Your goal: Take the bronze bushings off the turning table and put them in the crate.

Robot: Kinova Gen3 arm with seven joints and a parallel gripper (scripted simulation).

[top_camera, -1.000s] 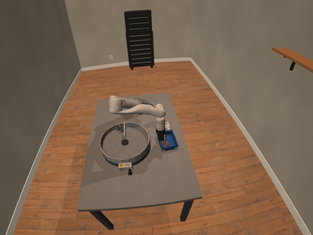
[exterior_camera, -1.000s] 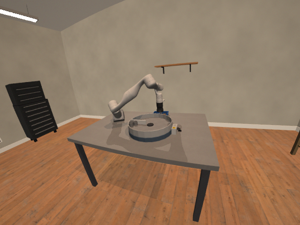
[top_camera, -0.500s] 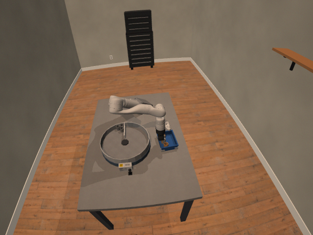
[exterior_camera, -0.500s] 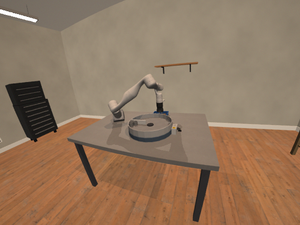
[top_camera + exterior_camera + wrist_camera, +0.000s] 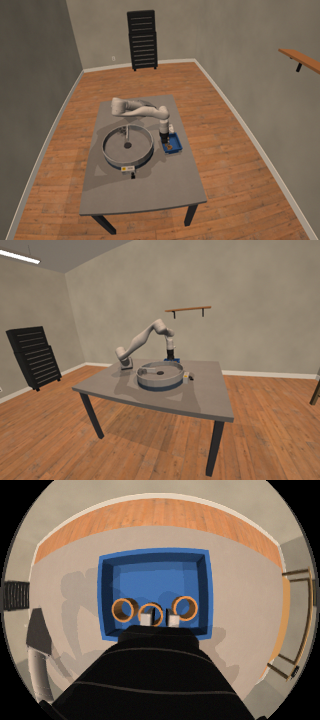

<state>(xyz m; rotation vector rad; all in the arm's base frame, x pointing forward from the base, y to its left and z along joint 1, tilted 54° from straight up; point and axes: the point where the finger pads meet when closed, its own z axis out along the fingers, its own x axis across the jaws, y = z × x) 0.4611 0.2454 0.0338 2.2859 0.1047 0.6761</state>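
Now: the blue crate 1 cm behind my hand, 3 cm to the left of it and 2 cm below it. Also, from my hand: round turning table: 6 cm behind, 32 cm to the right, 1 cm above.
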